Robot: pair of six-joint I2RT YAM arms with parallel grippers.
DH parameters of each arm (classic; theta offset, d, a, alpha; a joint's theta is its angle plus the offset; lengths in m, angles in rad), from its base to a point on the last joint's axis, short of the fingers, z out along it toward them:
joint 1: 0 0.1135 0.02 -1.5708
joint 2: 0 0 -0.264 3.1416
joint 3: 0.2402 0 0.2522 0
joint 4: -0.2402 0 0.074 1.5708
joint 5: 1.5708 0 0 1.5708
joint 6: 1.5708 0.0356 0 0
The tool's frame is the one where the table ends.
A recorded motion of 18 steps. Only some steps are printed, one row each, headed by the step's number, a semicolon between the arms.
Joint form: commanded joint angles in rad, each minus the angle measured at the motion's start. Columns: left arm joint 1, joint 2, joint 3, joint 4, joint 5, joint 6; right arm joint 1, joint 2, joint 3, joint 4, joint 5, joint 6.
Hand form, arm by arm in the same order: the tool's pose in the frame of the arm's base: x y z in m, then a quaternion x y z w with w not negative. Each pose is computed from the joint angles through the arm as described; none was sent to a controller.
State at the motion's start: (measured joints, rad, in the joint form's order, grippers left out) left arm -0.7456 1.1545 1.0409 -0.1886 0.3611 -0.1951; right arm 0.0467 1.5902 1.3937 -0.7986 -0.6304 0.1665
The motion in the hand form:
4: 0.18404 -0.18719 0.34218 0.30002 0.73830 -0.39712 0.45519; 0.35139 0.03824 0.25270 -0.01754 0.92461 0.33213 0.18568
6: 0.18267 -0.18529 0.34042 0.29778 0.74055 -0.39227 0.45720; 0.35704 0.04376 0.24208 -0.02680 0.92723 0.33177 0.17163
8: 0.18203 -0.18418 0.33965 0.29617 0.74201 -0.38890 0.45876; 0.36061 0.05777 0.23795 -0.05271 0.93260 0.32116 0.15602
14: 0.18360 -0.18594 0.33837 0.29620 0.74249 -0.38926 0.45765; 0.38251 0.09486 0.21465 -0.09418 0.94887 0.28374 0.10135
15: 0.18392 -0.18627 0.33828 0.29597 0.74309 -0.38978 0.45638; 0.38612 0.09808 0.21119 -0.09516 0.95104 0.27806 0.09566
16: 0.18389 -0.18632 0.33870 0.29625 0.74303 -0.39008 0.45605; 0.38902 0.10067 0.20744 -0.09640 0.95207 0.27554 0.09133
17: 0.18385 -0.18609 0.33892 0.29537 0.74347 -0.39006 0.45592; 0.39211 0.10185 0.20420 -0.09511 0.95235 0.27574 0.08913
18: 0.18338 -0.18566 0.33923 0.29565 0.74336 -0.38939 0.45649; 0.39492 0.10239 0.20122 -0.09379 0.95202 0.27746 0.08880
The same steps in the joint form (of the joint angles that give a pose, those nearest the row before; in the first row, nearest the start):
4: -0.0029 -0.0225 -0.0676 0.0565 -0.0200 -0.0365; 0.0008 0.1180 -0.0490 0.0613 -0.0184 0.0037
6: -0.0026 -0.0324 -0.0786 0.0544 -0.0316 -0.0340; 0.0154 0.1570 -0.0407 0.0611 -0.0189 -0.0123
8: -0.0022 -0.0376 -0.0836 0.0524 -0.0395 -0.0323; 0.0550 0.1907 -0.0089 0.0277 0.0040 -0.0454
14: -0.0030 -0.0282 -0.0829 0.0594 -0.0390 -0.0334; 0.1494 0.3510 0.1283 -0.0622 0.0838 -0.0862
15: -0.0029 -0.0260 -0.0813 0.0582 -0.0377 -0.0350; 0.1565 0.3737 0.1482 -0.0714 0.0954 -0.0859
16: -0.0030 -0.0258 -0.0794 0.0563 -0.0367 -0.0350; 0.1617 0.3925 0.1611 -0.0740 0.1004 -0.0861
17: -0.0025 -0.0265 -0.0789 0.0548 -0.0374 -0.0364; 0.1630 0.4087 0.1716 -0.0716 0.1000 -0.0830
18: -0.0027 -0.0290 -0.0791 0.0526 -0.0386 -0.0350; 0.1626 0.4217 0.1781 -0.0644 0.0967 -0.0801

